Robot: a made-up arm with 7 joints. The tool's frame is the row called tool.
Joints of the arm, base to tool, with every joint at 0 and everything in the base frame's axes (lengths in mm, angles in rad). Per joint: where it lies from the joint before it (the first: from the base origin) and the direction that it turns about. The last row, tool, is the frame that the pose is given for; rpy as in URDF.
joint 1: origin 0 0 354.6 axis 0 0 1
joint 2: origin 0 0 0 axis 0 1 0
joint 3: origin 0 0 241.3 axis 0 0 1
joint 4: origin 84.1 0 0 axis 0 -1 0
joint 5: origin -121.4 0 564.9 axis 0 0 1
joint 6: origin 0 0 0 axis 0 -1 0
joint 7: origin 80.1 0 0 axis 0 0 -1
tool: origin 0 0 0 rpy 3.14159 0 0
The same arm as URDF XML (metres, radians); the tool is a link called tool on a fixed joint. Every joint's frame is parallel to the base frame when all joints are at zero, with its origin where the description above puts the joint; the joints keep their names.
<robot name="arm">
<joint name="tool_joint" type="fixed"><parent link="link7"/><child link="tool"/><origin xyz="0 0 0" rpy="3.1416 0 0"/></joint>
<joint name="joint 7" type="continuous"><parent link="link6"/><child link="link7"/><origin xyz="0.0801 0 0"/><axis xyz="0 0 -1"/></joint>
<joint name="joint 6" type="continuous"><parent link="link5"/><child link="link6"/><origin xyz="0 0 0"/><axis xyz="0 -1 0"/></joint>
<joint name="joint 5" type="continuous"><parent link="link4"/><child link="link5"/><origin xyz="-0.1214 0 0.5649"/><axis xyz="0 0 1"/></joint>
<joint name="joint 4" type="continuous"><parent link="link3"/><child link="link4"/><origin xyz="0.0841 0 0"/><axis xyz="0 -1 0"/></joint>
<joint name="joint 3" type="continuous"><parent link="link2"/><child link="link3"/><origin xyz="0 0 0.2413"/><axis xyz="0 0 1"/></joint>
<joint name="joint 2" type="continuous"><parent link="link1"/><child link="link2"/><origin xyz="0 0 0"/><axis xyz="0 1 0"/></joint>
<joint name="joint 1" type="continuous"><parent link="base"/><child link="link1"/><origin xyz="0 0 0.3546"/><axis xyz="0 0 1"/></joint>
<link name="base"/>
<link name="link1"/>
<link name="link2"/>
<link name="link3"/>
<link name="link4"/>
<link name="link5"/>
<link name="link6"/>
<link name="link7"/>
<link name="tool"/>
</robot>

